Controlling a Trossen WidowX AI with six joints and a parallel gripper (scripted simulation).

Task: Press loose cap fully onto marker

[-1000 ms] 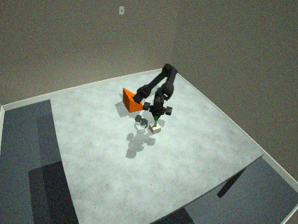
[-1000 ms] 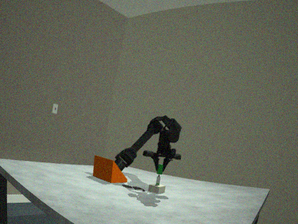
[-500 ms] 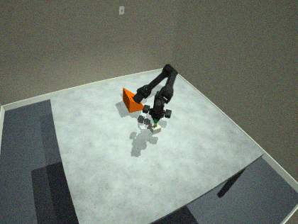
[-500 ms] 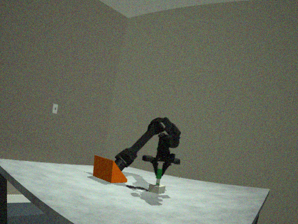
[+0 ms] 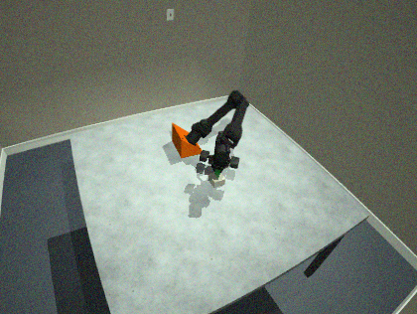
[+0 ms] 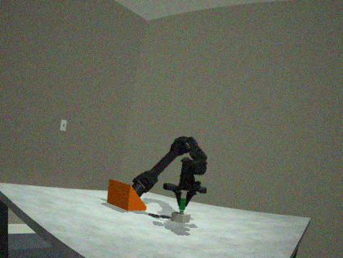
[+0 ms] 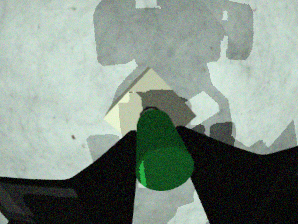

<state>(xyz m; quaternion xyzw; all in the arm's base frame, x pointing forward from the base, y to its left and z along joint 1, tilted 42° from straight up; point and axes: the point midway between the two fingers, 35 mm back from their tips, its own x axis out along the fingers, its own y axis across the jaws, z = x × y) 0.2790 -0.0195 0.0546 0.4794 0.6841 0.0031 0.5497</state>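
Now: gripper tip 10 mm below the green cap. The rest, counted from my gripper tip: holder block 50 mm below.
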